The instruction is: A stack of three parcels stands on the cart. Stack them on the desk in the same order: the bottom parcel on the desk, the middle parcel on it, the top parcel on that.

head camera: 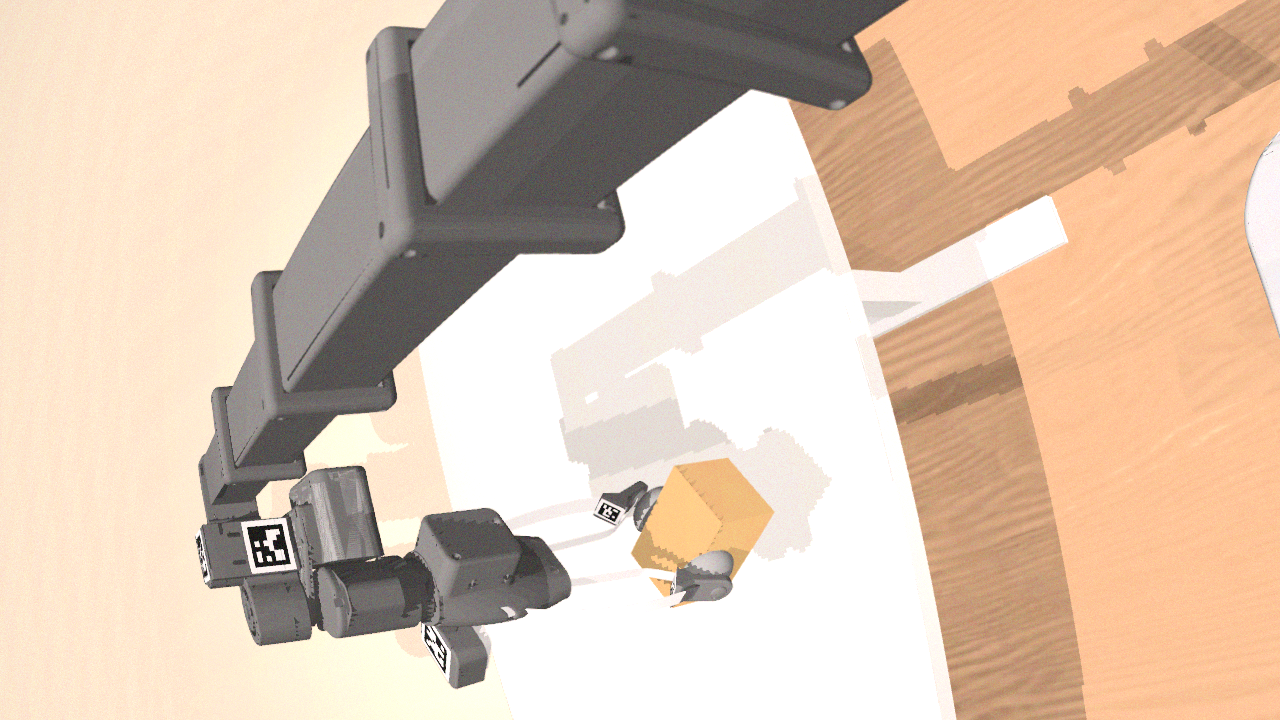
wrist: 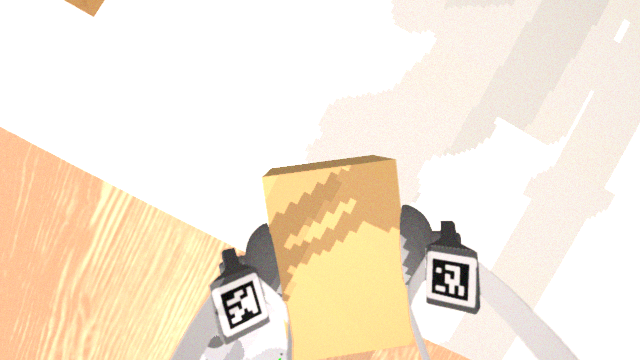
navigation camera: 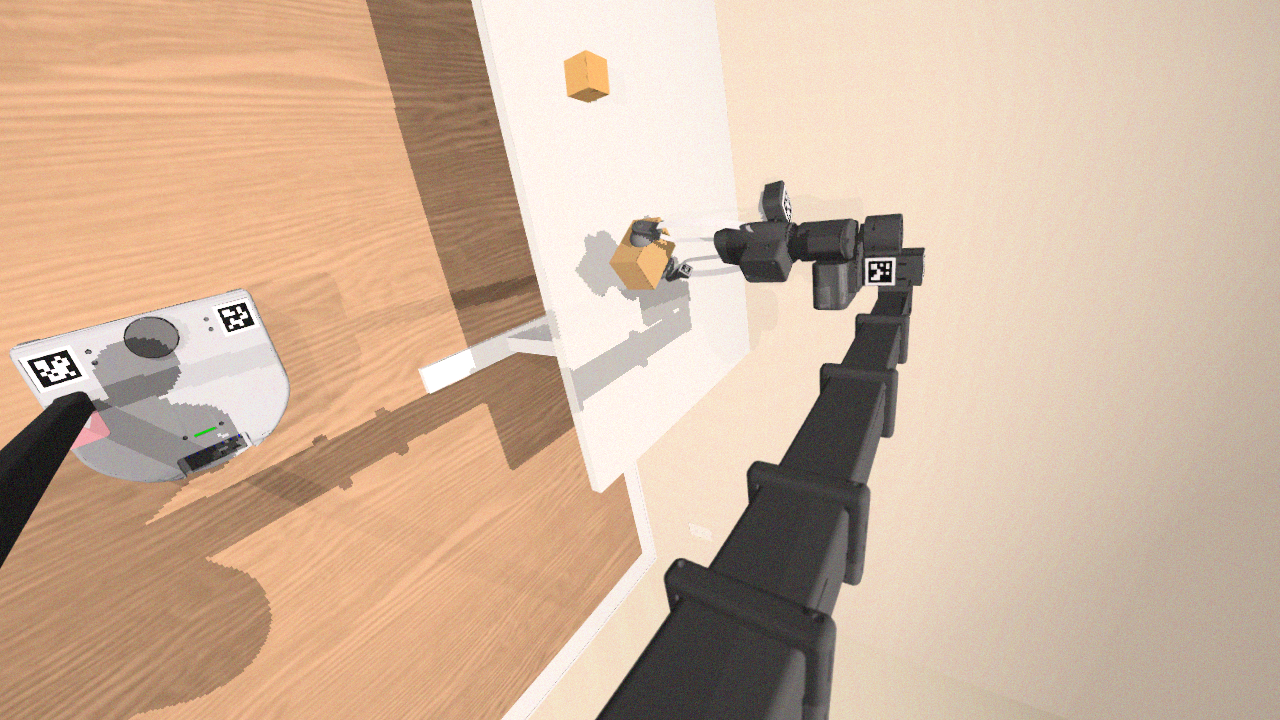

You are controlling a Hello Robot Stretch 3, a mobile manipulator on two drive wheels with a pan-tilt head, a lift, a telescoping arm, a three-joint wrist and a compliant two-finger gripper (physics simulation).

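Frame: origin at the robot's base, x ahead, y left, z up, level; millimetres.
Where they show: gripper, between the fingertips: [head camera: 699,534] [wrist: 339,241] [navigation camera: 643,253]; robot's base, origin of its link: [navigation camera: 154,335].
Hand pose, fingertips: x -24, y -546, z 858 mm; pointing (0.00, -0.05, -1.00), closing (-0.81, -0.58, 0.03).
Each offset is from my fingertips to the top centre of the thing. Level surfaces: height alone.
My gripper [head camera: 680,541] [navigation camera: 658,251] [wrist: 339,241] is shut on an orange-yellow parcel @(4 mm left, 0 mm ahead, 28 mm up) [head camera: 716,505] [navigation camera: 640,261] [wrist: 345,295], with a fingertip against each of two opposite sides. The held parcel hangs above the white top @(138 mm down) [head camera: 760,662] [navigation camera: 554,161] [wrist: 150,75], and its shadow lies apart from it. A second orange parcel @(76 mm right, 288 mm ahead, 88 mm down) [navigation camera: 586,77] [wrist: 86,6] stands on the same white top, towards the upper end in the navigation view and cut off at the top left in the wrist view. A third parcel does not show. I cannot tell from these views whether the white top is the desk or the cart.
My extended arm [head camera: 340,259] [navigation camera: 760,528] runs beside and above the white top. A beige wall [head camera: 107,268] [navigation camera: 1074,358] stands behind it. A white leg or foot [head camera: 1024,237] [navigation camera: 447,369] sticks out over the wood floor @(858 mm down) [head camera: 1145,402] [navigation camera: 223,134]. My base [navigation camera: 259,376] stands on the floor.
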